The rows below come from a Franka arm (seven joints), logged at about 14 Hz.
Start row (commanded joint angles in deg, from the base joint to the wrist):
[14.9 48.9 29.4 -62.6 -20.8 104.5 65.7]
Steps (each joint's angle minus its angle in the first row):
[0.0 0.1 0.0 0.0 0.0 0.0 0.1]
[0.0 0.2 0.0 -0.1 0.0 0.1 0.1]
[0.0 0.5 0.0 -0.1 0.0 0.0 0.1]
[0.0 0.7 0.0 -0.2 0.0 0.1 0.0]
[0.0 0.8 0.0 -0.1 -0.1 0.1 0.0]
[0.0 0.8 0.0 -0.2 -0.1 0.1 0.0]
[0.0 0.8 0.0 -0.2 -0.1 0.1 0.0]
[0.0 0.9 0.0 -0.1 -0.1 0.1 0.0]
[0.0 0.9 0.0 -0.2 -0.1 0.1 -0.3]
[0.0 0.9 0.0 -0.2 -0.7 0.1 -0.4]
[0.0 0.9 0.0 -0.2 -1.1 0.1 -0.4]
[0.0 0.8 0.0 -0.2 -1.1 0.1 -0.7]
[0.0 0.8 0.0 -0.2 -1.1 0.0 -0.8]
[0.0 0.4 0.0 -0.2 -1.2 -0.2 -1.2]
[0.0 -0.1 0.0 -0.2 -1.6 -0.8 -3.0]
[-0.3 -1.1 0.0 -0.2 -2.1 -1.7 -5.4]
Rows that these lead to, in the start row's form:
[14.9 49.0 29.4 -62.6 -20.8 104.5 65.8]
[14.9 49.1 29.4 -62.7 -20.8 104.6 65.8]
[14.9 49.4 29.4 -62.7 -20.8 104.5 65.8]
[14.9 49.6 29.4 -62.8 -20.8 104.6 65.7]
[14.9 49.7 29.4 -62.7 -20.9 104.6 65.7]
[14.9 49.7 29.4 -62.8 -20.9 104.6 65.7]
[14.9 49.7 29.4 -62.8 -20.9 104.6 65.7]
[14.9 49.8 29.4 -62.7 -20.9 104.6 65.7]
[14.9 49.8 29.4 -62.8 -20.9 104.6 65.4]
[14.9 49.8 29.4 -62.8 -21.5 104.6 65.3]
[14.9 49.8 29.4 -62.8 -21.9 104.6 65.3]
[14.9 49.7 29.4 -62.8 -21.9 104.6 65.0]
[14.9 49.7 29.4 -62.8 -21.9 104.5 64.9]
[14.9 49.3 29.4 -62.8 -22.0 104.3 64.5]
[14.9 48.8 29.4 -62.8 -22.4 103.7 62.7]
[14.6 47.8 29.4 -62.8 -22.9 102.8 60.3]

